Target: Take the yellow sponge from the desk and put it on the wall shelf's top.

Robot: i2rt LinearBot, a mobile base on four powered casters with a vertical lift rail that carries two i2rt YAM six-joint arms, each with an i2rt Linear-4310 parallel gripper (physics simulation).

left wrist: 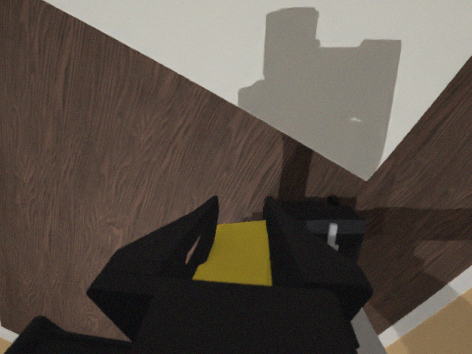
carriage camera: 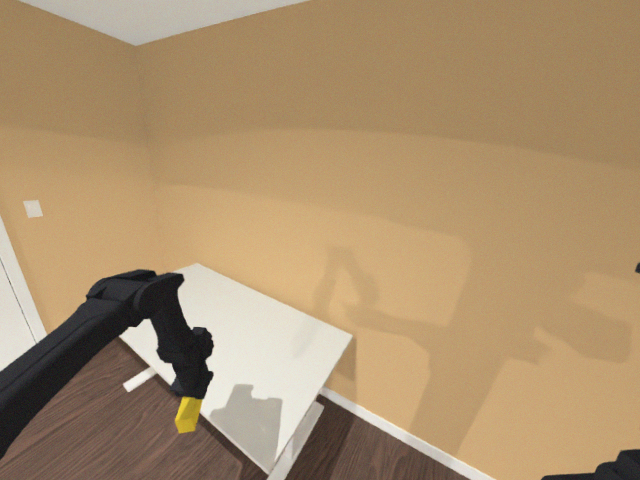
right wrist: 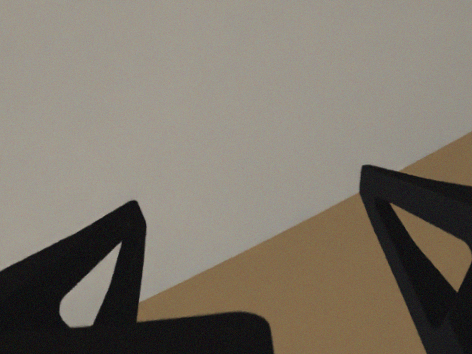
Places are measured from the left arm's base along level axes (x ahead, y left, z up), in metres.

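Pixels of known places: left gripper, fingertip midpoint: [left wrist: 242,203] [carriage camera: 198,396]; right gripper, fingertip midpoint: [right wrist: 249,195].
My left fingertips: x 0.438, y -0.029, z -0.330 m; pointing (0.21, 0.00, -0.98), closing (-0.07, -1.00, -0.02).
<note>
Behind a point stands the place of what it marks.
The yellow sponge [carriage camera: 187,414] {z -0.274, x 0.348, y -0.044 m} [left wrist: 236,254] {z -0.297, x 0.423, y -0.027 m} is held between the fingers of my left gripper [carriage camera: 191,396] {z -0.330, x 0.438, y -0.029 m} [left wrist: 242,203] {z -0.330, x 0.438, y -0.029 m}, which is shut on it. In the carriage view it hangs from the fingertips, above the floor by the desk's near edge. The white desk [carriage camera: 248,330] {z -0.571, x 1.002, y -0.042 m} [left wrist: 200,45] {z -0.572, x 0.627, y 0.051 m} is at the lower middle of the carriage view and at the top of the left wrist view. My right gripper [right wrist: 249,195] {z 0.434, x 0.040, y -0.639 m} is open, its fingers wide apart and empty, pointing at the ceiling and upper wall. The wall shelf does not show in these views.
The tan wall [carriage camera: 387,180] {z 0.349, x 1.058, y -0.716 m} [right wrist: 320,260] {z 0.941, x 0.950, y -0.899 m} stands behind the desk, with a white baseboard [carriage camera: 403,434] {z -1.226, x 0.830, y -1.080 m} along its foot. A white door [carriage camera: 12,304] {z -0.703, x 1.246, y 1.642 m} and a small wall plate [carriage camera: 33,208] {z -0.068, x 1.461, y 1.529 m} are at the left. A white desk foot [carriage camera: 138,379] sticks out over the wooden floor [carriage camera: 103,428] {z -1.291, x 0.856, y 0.843 m} [left wrist: 110,125] {z -1.292, x 0.513, y 0.895 m}.
</note>
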